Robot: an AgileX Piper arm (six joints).
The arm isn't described. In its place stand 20 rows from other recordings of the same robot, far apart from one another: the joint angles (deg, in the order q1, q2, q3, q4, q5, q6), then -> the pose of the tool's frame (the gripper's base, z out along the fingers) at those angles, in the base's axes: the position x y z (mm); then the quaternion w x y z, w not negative.
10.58, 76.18, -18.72, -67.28, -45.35, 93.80 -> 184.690 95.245 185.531 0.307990 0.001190 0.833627 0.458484
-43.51, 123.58, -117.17, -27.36, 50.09, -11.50 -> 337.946 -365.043 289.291 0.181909 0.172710 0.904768 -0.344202
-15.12, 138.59, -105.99, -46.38, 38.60, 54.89 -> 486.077 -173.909 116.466 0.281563 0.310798 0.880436 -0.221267
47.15, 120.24, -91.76, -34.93, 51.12, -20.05 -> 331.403 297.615 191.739 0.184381 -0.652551 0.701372 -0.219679
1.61, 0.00, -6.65, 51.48, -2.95, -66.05 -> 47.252 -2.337 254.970 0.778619 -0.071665 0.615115 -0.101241
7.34, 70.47, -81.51, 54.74, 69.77, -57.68 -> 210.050 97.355 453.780 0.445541 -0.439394 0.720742 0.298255
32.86, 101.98, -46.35, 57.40, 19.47, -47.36 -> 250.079 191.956 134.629 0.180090 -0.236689 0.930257 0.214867
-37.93, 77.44, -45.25, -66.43, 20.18, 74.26 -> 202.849 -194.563 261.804 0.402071 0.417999 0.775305 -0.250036
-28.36, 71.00, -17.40, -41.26, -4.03, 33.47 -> 169.646 -86.782 164.109 0.366031 0.157185 0.912126 -0.096643
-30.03, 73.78, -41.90, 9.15, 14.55, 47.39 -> 227.043 -127.043 251.212 0.397693 0.616716 0.670158 0.111310
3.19, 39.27, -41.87, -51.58, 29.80, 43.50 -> 135.213 -27.952 369.170 0.615614 0.076533 0.768014 -0.159110
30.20, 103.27, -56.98, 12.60, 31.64, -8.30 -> 282.374 176.395 153.912 0.131355 -0.244912 0.955644 0.097516
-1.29, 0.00, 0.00, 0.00, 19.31, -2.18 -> 53.642 -1.208 182.858 0.613221 -0.006133 0.789669 -0.018575
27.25, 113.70, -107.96, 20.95, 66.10, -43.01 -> 373.761 225.960 306.622 0.219848 -0.522599 0.810180 0.148883
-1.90, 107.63, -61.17, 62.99, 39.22, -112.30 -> 361.826 39.289 164.621 0.341646 -0.482955 0.794253 0.138545
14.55, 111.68, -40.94, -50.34, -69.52, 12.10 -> 299.011 145.410 144.902 0.605199 -0.405689 0.609999 0.311531
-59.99, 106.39, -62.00, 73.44, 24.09, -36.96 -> 221.862 -312.936 179.978 0.393429 0.621493 0.669615 0.102838
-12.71, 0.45, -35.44, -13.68, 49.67, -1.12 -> -18.880 -12.560 328.012 0.621314 0.076263 0.754985 -0.195322
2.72, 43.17, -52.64, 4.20, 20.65, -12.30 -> 147.935 9.381 418.582 0.667875 -0.080461 0.739544 -0.023331
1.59, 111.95, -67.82, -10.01, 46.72, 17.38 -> 357.152 -1.606 139.313 0.046362 0.079816 0.993993 -0.058800
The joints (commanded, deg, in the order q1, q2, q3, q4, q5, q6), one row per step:
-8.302, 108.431, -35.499, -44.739, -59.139, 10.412
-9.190, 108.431, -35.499, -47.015, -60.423, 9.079
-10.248, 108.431, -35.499, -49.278, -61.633, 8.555
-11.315, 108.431, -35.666, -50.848, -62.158, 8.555
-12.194, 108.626, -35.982, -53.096, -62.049, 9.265
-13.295, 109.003, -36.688, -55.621, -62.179, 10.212
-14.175, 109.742, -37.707, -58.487, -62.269, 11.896
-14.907, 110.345, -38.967, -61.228, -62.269, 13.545
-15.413, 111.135, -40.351, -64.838, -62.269, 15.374
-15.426, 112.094, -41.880, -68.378, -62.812, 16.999
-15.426, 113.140, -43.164, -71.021, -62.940, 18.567
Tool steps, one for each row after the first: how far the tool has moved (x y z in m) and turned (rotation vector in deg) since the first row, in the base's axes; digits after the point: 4 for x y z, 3 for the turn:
-0.0015, -0.0017, 0.0011, -1.246, -1.549, 1.888
-0.0031, -0.0043, 0.0020, -1.825, -2.622, 3.382
-0.0036, -0.0082, 0.0026, -2.136, -3.076, 3.921
-0.0041, -0.0110, 0.0015, -2.440, -2.560, 4.947
-0.0033, -0.0149, 0.0007, -2.585, -2.252, 6.008
-0.0015, -0.0179, -0.0013, -2.283, -1.403, 7.404
0.0012, -0.0206, -0.0020, -2.179, -0.822, 8.786
0.0034, -0.0217, -0.0039, -2.301, 0.085, 11.118
0.0062, -0.0201, -0.0057, -2.282, 0.595, 14.099
0.0088, -0.0193, -0.0089, -2.144, 1.608, 16.123

